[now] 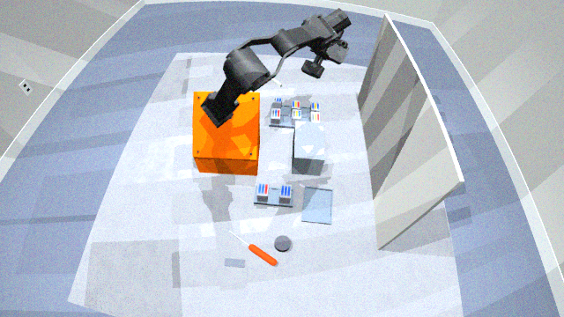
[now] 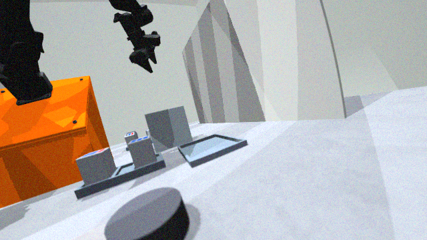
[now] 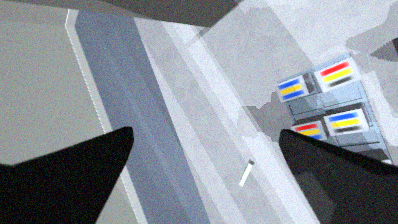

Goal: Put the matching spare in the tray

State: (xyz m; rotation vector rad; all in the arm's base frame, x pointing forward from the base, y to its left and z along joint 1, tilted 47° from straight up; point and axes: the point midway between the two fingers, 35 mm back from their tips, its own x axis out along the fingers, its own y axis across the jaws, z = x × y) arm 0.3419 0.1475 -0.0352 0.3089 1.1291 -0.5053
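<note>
The grey spare block lies 150 mm behind my gripper tip, 60 mm to the left of it and 260 mm below it. Round my gripper tip: mounted grey unit: 60 mm behind, 170 mm to the right, 260 mm below; white stick: 150 mm behind, 240 mm to the left, 300 mm below; tall wall panel: 180 mm ahead, 210 mm to the right, 90 mm below.
</note>
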